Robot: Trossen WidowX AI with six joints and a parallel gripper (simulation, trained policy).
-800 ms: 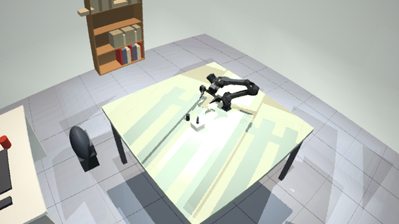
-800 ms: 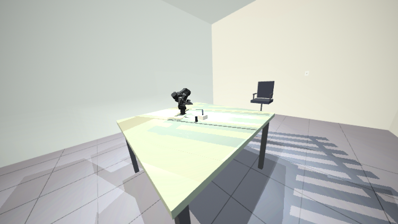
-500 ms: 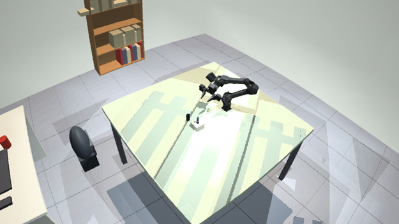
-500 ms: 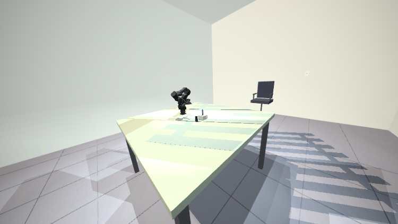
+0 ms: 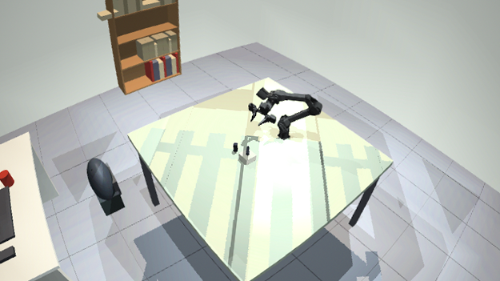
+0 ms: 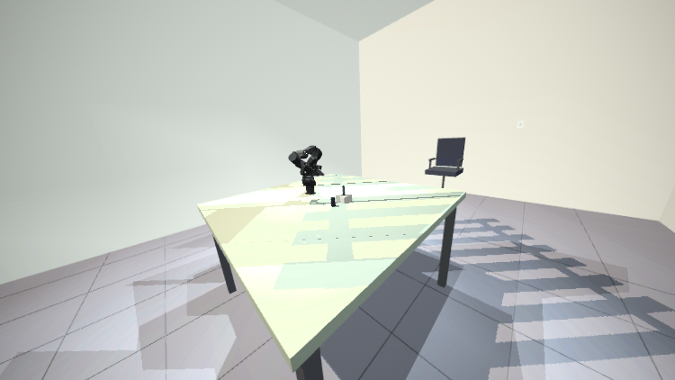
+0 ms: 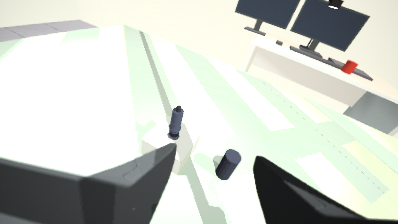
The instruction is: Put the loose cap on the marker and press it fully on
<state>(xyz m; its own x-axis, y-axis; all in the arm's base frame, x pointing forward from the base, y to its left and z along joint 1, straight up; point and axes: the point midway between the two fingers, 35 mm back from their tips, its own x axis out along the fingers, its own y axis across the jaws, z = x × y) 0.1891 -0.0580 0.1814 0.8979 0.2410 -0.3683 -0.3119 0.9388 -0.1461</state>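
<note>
The dark cap lies 120 mm ahead of my gripper tip, 30 mm to the right of it and 140 mm below it. From my gripper tip the other things lie so: white holder block 110 mm ahead, 80 mm to the left, 150 mm below.
</note>
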